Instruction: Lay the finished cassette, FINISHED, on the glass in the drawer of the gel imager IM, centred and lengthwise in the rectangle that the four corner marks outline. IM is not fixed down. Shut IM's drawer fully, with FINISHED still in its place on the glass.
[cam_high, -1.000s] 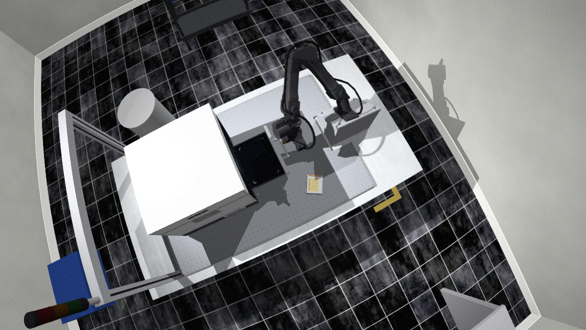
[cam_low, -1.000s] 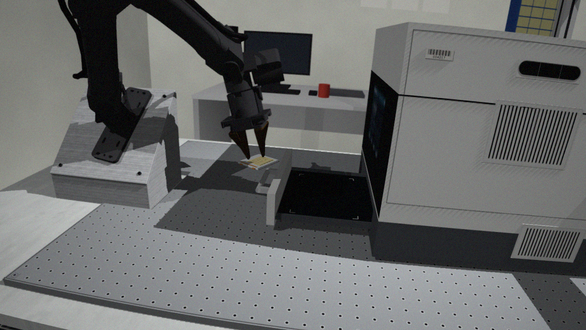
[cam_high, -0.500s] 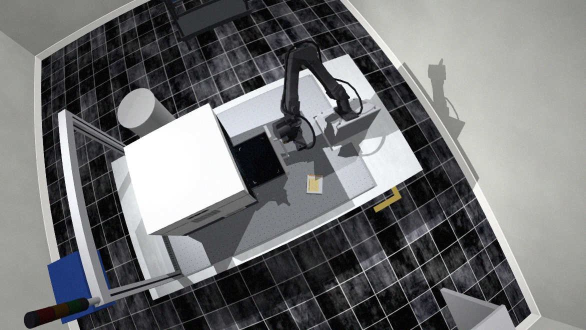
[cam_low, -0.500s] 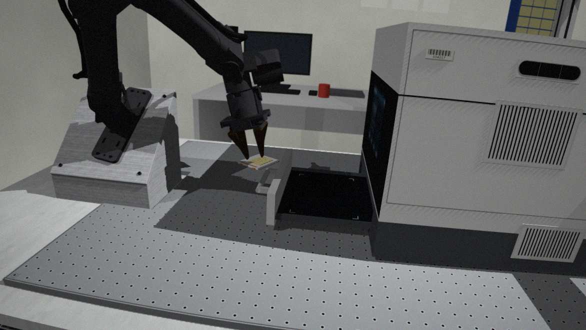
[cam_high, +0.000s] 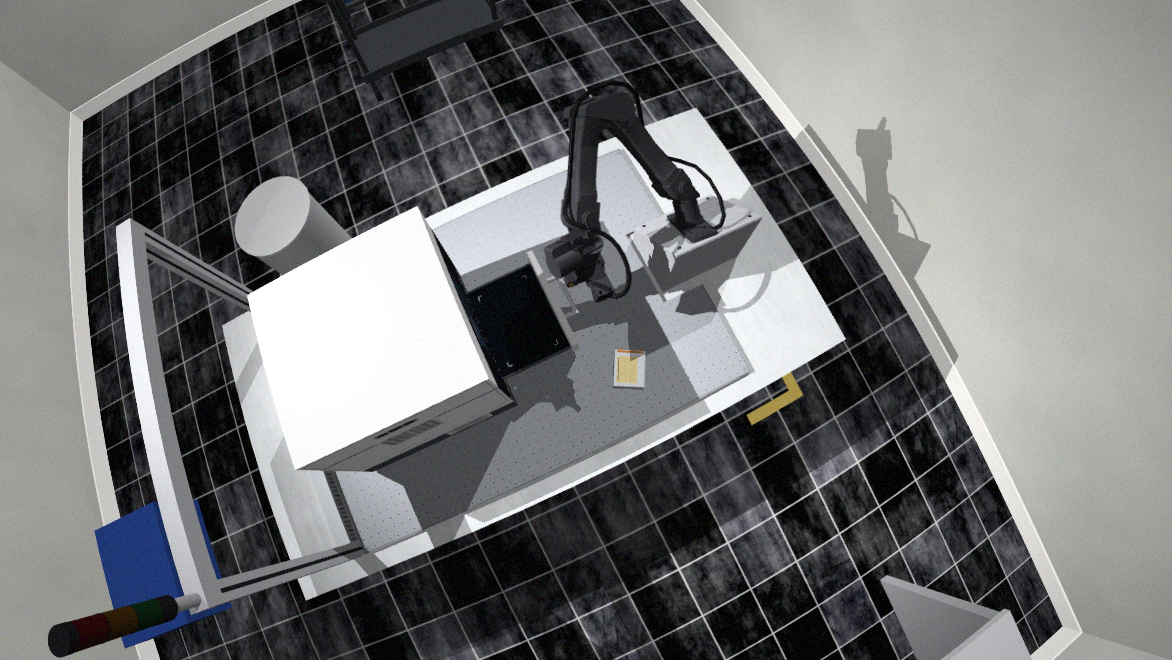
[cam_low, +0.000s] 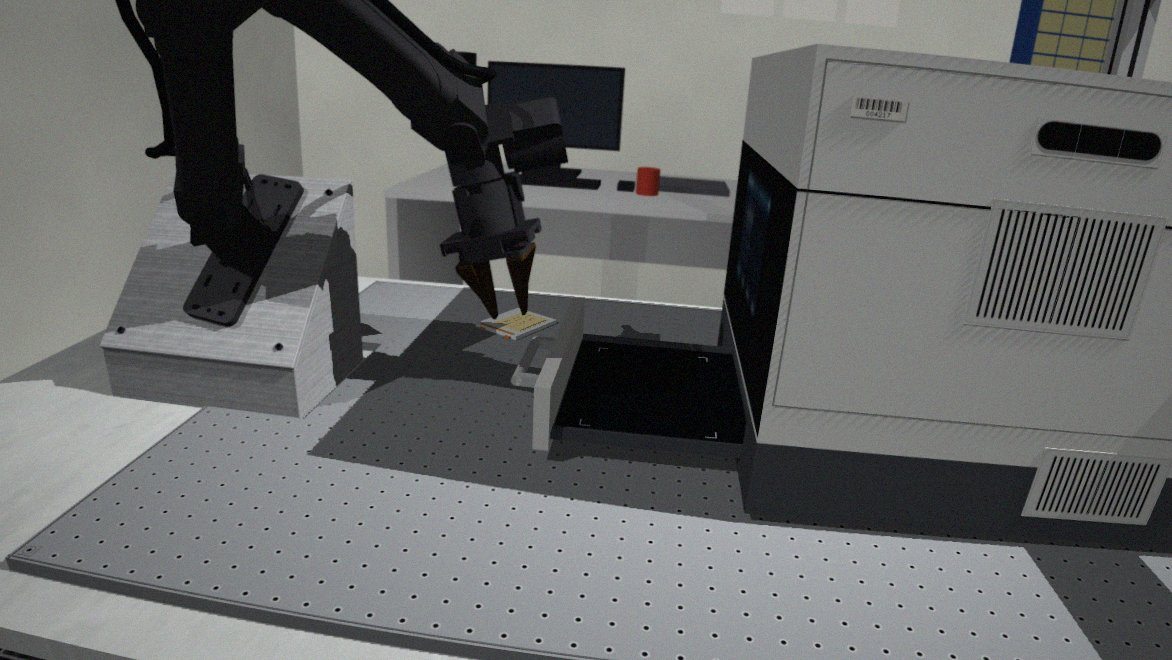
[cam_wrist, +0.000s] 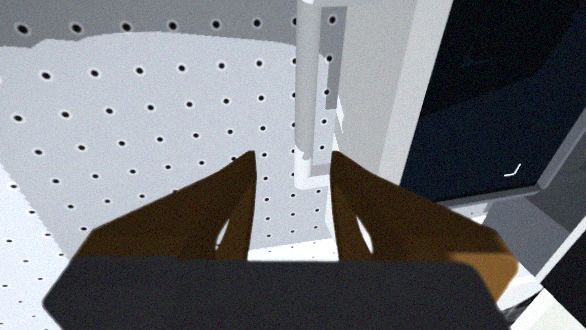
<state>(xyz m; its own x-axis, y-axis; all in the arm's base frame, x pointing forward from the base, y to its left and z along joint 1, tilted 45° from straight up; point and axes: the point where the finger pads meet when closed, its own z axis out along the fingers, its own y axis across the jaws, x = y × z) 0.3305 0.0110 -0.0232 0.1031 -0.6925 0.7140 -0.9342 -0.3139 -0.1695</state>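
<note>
Right now my hand is 23 cm to the right of the finished cassette, 11 cm above it and 6 cm past it. Also, from my hand: drawer: 18 cm ahead, 7 cm below, 2 cm to the left; frame rail: 84 cm ahead, 47 cm above, 9 cm to the left.
</note>
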